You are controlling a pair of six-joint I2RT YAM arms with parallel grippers.
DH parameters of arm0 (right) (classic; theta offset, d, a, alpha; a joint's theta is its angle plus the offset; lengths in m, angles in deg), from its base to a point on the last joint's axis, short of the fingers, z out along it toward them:
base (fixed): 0 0 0 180
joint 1: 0 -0.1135 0.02 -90
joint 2: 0 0 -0.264 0
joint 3: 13.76 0 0.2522 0
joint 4: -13.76 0 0.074 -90
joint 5: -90 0 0 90
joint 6: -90 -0.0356 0 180
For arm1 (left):
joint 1: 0 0.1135 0.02 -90
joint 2: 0 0 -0.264 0
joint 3: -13.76 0 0.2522 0
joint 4: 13.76 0 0.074 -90
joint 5: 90 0 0 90
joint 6: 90 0.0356 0 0
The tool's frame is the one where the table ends.
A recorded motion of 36 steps. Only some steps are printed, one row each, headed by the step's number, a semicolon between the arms.
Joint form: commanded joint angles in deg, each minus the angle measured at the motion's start. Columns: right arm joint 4, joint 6, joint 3, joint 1, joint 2, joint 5; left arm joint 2, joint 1, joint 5, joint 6, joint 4, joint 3.
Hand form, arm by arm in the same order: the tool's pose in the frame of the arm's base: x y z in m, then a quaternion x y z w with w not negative. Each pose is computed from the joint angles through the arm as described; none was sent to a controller.
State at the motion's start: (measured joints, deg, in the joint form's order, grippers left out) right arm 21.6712 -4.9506 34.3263 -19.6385 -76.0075 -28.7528; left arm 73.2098 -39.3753 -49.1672 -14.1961 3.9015 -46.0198
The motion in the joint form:
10: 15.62 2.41 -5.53 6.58 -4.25 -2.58; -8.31 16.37 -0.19 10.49 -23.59 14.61
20: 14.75 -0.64 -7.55 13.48 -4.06 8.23; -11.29 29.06 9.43 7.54 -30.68 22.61
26: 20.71 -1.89 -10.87 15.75 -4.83 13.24; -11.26 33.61 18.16 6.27 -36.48 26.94
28: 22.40 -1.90 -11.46 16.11 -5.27 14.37; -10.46 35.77 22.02 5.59 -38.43 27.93
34: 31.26 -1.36 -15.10 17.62 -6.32 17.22; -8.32 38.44 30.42 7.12 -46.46 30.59
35: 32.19 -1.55 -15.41 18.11 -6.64 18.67; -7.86 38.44 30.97 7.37 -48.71 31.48
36: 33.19 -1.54 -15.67 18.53 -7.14 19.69; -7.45 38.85 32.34 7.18 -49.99 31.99
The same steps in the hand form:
10: 0.2731 0.0444 0.1939 0.09561 0.77163 -0.13077 0.61510; 0.2313 -0.0688 0.2442 -0.13412 0.74813 0.19017 0.62140
20: 0.2715 0.0167 0.1819 0.10221 0.79085 -0.08233 0.59777; 0.2245 -0.0177 0.2202 -0.19110 0.73597 0.17315 0.62597
26: 0.2652 0.0085 0.1721 0.10238 0.78372 -0.05021 0.61056; 0.2198 -0.0038 0.2051 -0.18521 0.73638 0.13013 0.63758
28: 0.2645 0.0075 0.1703 0.09946 0.78107 -0.04343 0.61495; 0.2201 0.0024 0.2001 -0.18303 0.73808 0.11257 0.63958
34: 0.2563 0.0019 0.1646 0.09300 0.76017 -0.03050 0.64231; 0.2199 0.0079 0.1924 -0.14742 0.73155 0.07588 0.66132
35: 0.2559 0.0006 0.1635 0.08958 0.75918 -0.02220 0.64430; 0.2186 0.0076 0.1902 -0.14338 0.72740 0.07253 0.66714
36: 0.2558 -0.0007 0.1621 0.08668 0.75834 -0.01760 0.64583; 0.2181 0.0083 0.1884 -0.13959 0.72633 0.06451 0.66992

